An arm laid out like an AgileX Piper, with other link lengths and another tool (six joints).
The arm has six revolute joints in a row. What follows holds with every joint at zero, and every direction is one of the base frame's.
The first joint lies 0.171 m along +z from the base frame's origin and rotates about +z.
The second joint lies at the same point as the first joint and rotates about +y.
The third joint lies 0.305 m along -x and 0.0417 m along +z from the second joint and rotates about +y.
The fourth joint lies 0.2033 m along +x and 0.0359 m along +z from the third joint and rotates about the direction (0.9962, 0, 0.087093).
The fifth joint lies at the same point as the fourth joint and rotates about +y.
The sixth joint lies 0.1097 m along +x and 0.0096 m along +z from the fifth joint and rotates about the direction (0.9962, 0, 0.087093).
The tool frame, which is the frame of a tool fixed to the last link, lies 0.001 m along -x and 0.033 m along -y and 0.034 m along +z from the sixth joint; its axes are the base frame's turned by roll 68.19, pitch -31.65 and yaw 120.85 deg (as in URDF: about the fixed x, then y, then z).
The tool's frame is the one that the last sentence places.
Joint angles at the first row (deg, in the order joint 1, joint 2, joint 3, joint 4, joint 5, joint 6):
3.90, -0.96, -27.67, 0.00, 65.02, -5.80
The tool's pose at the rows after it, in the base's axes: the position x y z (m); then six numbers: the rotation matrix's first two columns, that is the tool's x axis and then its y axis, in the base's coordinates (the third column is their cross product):
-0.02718, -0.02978, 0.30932, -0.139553, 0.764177, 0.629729, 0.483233, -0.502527, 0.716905
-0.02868, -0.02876, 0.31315, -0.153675, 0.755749, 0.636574, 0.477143, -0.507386, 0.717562
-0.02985, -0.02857, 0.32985, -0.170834, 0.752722, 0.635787, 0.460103, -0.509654, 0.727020
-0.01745, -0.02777, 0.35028, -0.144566, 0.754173, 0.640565, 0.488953, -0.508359, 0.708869
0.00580, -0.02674, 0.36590, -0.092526, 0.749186, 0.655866, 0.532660, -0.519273, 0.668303
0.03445, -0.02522, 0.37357, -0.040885, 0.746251, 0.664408, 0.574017, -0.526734, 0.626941
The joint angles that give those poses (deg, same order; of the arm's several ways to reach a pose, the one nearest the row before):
3.90, -0.96, -27.67, 1.08, 65.02, -5.66
3.90, -0.96, -28.55, 1.82, 65.08, -5.66
3.90, 0.93, -31.82, 2.00, 65.01, -5.66
3.90, 7.22, -35.27, 2.00, 64.49, -5.63
3.90, 15.21, -37.60, 2.06, 62.77, -4.76
3.90, 23.16, -38.46, 2.13, 59.64, -4.18

